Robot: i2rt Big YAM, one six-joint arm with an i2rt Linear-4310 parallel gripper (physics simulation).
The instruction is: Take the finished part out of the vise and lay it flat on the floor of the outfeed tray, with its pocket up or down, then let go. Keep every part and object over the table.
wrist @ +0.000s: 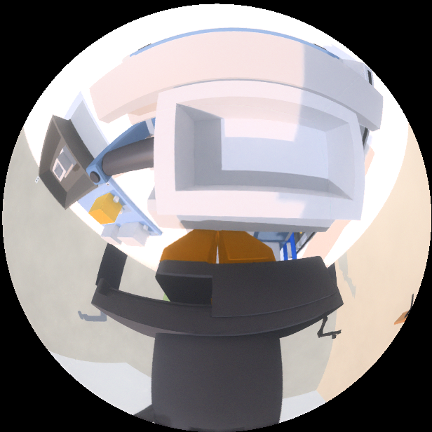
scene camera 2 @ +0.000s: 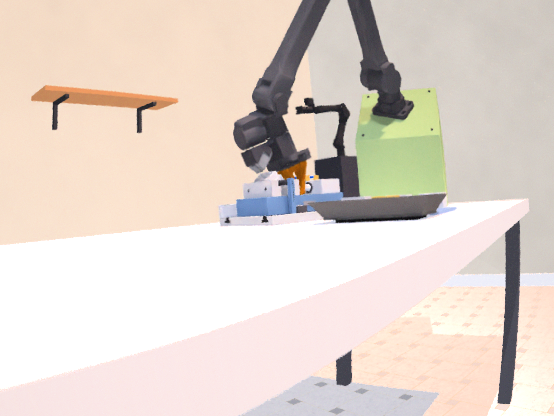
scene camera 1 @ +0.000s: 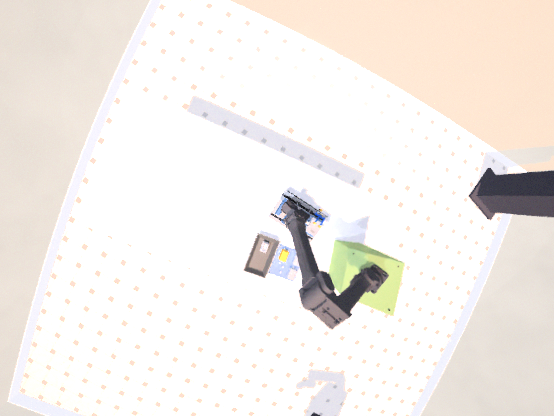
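Observation:
The finished part, a pale block with a rectangular pocket, shows large in the wrist view, its pocket facing the camera. It lies at the vise, beside a long pale jaw; how it is seated cannot be told. My gripper is shut and empty. Its orange fingertips are low over the vise, close to the part's near side; in the top view the wrist hides them. The outfeed tray is dark with sloped walls, beside the vise. A small pale item shows inside it.
A blue board with a yellow block and pale blocks lies beside the tray. The vise's dark round screw ends in a blue piece. My arm's green pedestal stands nearby.

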